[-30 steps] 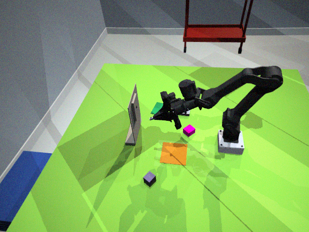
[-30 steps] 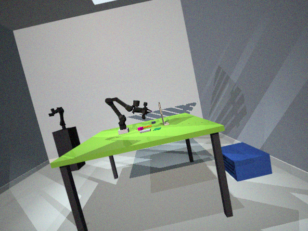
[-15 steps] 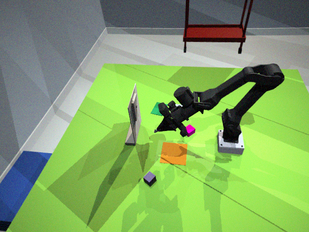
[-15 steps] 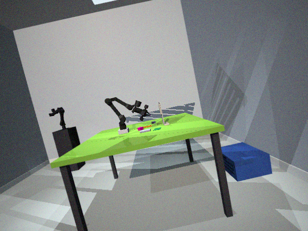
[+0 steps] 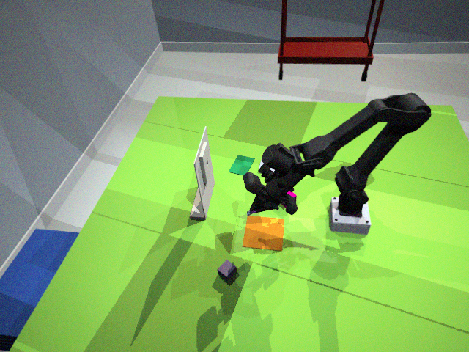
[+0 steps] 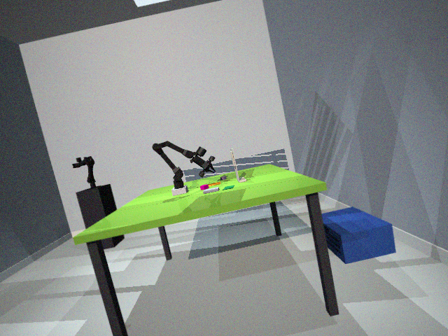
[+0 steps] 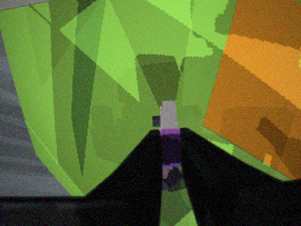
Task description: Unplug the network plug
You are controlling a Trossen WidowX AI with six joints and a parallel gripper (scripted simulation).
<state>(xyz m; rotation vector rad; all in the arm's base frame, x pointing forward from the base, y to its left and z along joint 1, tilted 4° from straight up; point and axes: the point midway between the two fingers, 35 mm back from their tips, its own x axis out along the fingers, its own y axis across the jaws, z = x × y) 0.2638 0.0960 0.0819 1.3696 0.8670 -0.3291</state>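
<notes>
My gripper tip is now 40 mm past the orange marked square and 90 mm above it. From my gripper tip the other things lie so: purple cube 40 mm ahead, 160 mm to the left, 80 mm below; magenta cube 90 mm behind, 140 mm to the right, 80 mm below; purple plug right at my gripper tip.
</notes>
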